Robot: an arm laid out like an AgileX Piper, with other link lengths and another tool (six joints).
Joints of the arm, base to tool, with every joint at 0 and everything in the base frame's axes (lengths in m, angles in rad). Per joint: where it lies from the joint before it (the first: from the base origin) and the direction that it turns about. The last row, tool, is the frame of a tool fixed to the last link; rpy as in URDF.
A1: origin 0 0 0.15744 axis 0 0 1
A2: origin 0 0 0 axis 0 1 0
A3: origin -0.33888 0 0.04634 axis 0 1 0
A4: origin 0.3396 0 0.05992 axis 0.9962 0 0.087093
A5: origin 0 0 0 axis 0 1 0
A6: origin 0.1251 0 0.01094 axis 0.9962 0 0.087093
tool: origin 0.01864 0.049 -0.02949 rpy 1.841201 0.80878 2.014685
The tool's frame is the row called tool.
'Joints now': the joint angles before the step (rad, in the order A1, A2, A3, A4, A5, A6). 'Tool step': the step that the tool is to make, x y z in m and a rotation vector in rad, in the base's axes. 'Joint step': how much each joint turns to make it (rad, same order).
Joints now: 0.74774 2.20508 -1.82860 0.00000 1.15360 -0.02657
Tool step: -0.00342 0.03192 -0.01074 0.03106 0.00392 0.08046
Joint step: 0.03894 0.08216 -0.10767 0.03327 0.00755 -0.05096
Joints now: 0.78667 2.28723 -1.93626 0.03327 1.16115 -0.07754
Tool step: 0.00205 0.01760 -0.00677 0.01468 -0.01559 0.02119
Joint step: 0.01861 0.04987 -0.06941 -0.00047 -0.00178 -0.00255
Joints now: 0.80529 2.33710 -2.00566 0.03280 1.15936 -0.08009
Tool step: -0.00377 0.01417 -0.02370 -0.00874 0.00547 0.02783
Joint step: 0.02126 0.05838 -0.03576 -0.00083 -0.01231 -0.00684
